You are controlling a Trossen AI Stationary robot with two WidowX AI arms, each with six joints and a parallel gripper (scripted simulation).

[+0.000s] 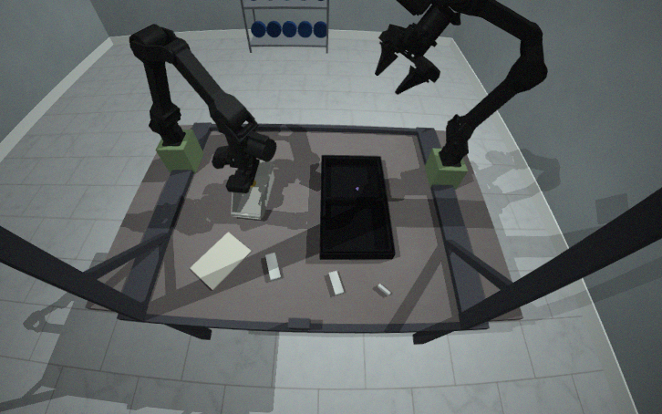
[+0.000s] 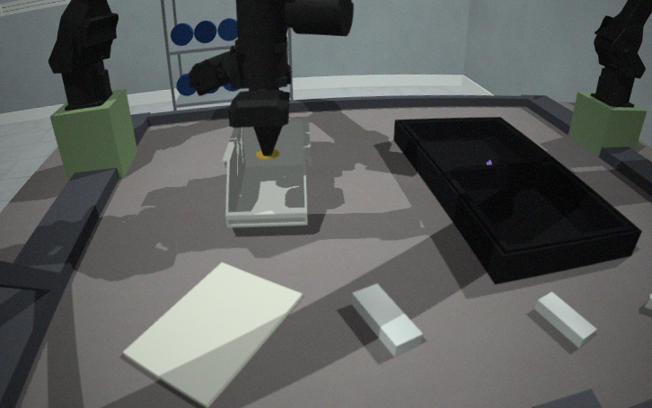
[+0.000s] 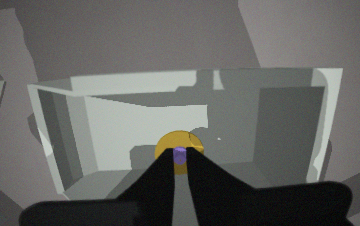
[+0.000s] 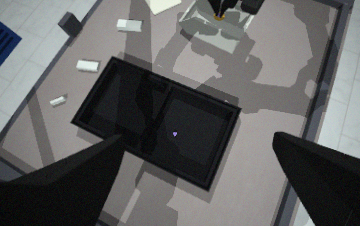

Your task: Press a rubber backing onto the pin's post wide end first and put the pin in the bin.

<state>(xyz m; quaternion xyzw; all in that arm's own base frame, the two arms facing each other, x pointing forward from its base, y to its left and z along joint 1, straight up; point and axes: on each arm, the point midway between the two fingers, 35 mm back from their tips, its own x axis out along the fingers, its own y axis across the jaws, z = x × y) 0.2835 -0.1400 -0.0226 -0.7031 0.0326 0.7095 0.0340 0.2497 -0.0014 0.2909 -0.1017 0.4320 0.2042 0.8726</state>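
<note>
My left hand is 6 cm above the white bin and 1 cm past it. Also, from my left hand: yellow pin 3 cm below; cream flat plate 24 cm behind, 9 cm below, 5 cm to the left; black tray 32 cm to the right, 8 cm below, 2 cm behind.
</note>
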